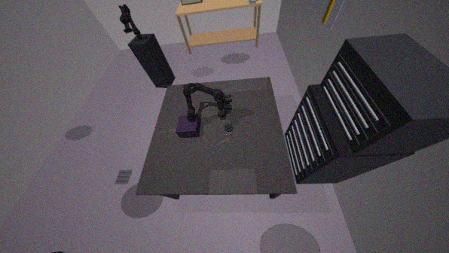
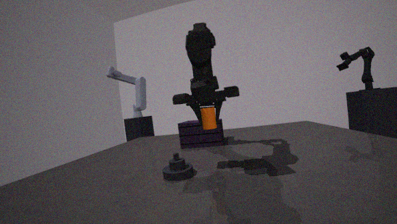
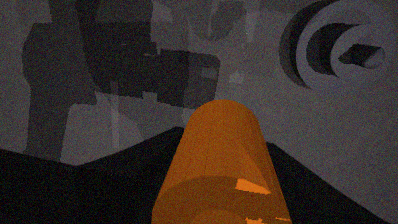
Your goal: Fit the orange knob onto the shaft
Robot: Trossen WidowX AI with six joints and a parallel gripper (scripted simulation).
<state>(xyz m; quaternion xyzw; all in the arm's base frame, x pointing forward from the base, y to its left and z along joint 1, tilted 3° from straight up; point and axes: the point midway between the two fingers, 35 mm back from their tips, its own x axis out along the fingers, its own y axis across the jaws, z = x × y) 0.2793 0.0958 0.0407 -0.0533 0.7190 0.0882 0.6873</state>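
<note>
My gripper tip is now 9 cm to the left of the D-shaped shaft, 9 cm above it and 7 cm short of it. Round my gripper tip: orange knob (2 cm above).
</note>
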